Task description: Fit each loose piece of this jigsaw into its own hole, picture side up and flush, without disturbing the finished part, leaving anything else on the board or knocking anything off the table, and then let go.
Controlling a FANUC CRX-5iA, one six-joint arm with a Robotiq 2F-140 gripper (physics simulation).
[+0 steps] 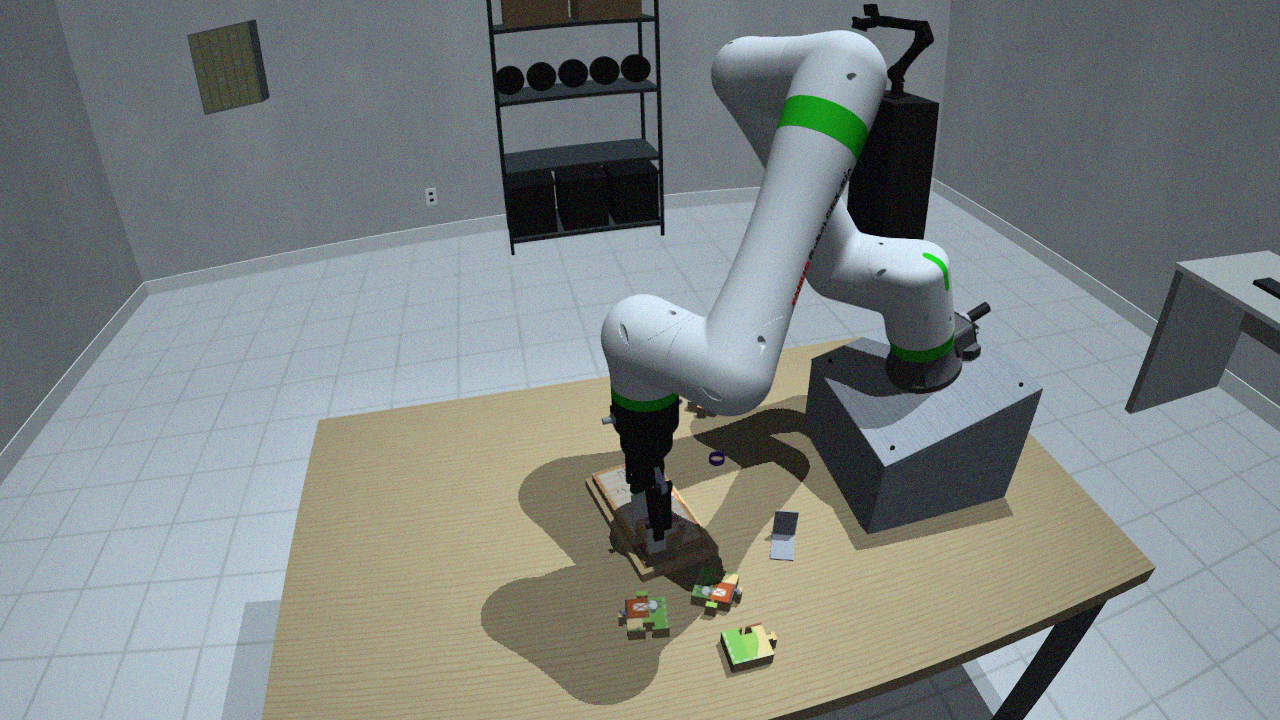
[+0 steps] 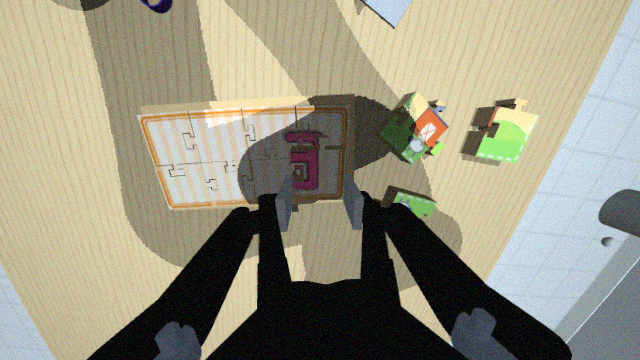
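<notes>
My gripper (image 1: 656,535) (image 2: 318,186) is shut on a striped jigsaw piece (image 2: 313,172) with a pink print and orange border. It holds the piece over the near end of the board (image 1: 662,567) (image 2: 175,107), at a corner. A dark gap shows between this piece and its neighbour; whether it is seated flush is unclear. The finished part (image 2: 200,165) has pale stripes and an orange border. Loose pieces lie beside the board: a green and orange one (image 1: 719,592) (image 2: 431,127), another green and orange one (image 1: 646,615) (image 2: 422,204), and a lime and cream one (image 1: 747,646) (image 2: 510,137).
A dark purple ring (image 1: 716,458) (image 2: 161,5) and a grey folded plate (image 1: 783,535) (image 2: 392,10) lie on the table (image 1: 402,501). A tan object (image 1: 700,409) is partly hidden behind the arm. The robot's grey pedestal (image 1: 939,447) stands at the right.
</notes>
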